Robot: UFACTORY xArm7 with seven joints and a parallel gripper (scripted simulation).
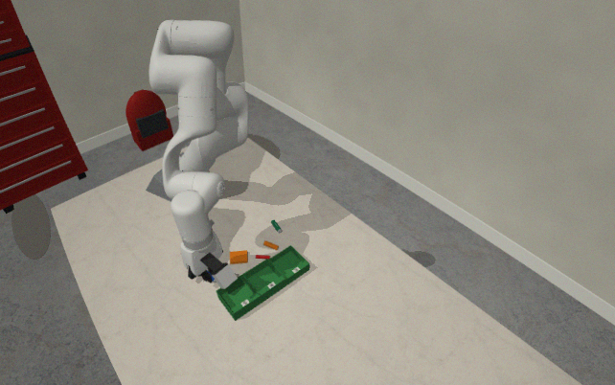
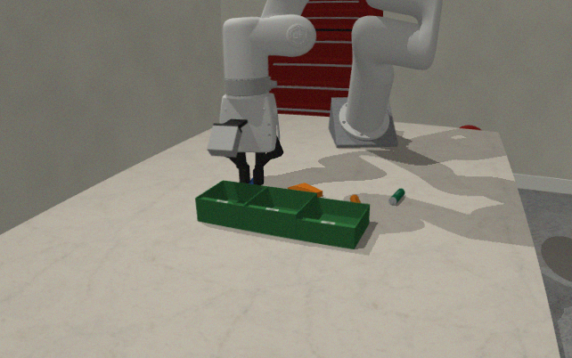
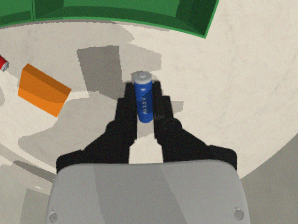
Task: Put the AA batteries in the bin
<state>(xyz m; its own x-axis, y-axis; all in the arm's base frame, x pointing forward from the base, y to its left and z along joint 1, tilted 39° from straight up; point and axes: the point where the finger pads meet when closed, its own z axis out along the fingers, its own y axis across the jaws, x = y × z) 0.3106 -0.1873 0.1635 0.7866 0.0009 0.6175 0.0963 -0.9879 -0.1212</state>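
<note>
The blue battery is 20 mm below my hand. The rest, counted from my hand: red battery 150 mm to the left, 50 mm ahead, 20 mm below; then orange block 100 mm to the left, 20 mm below; then green three-part bin tray 120 mm ahead, 100 mm to the left.
</note>
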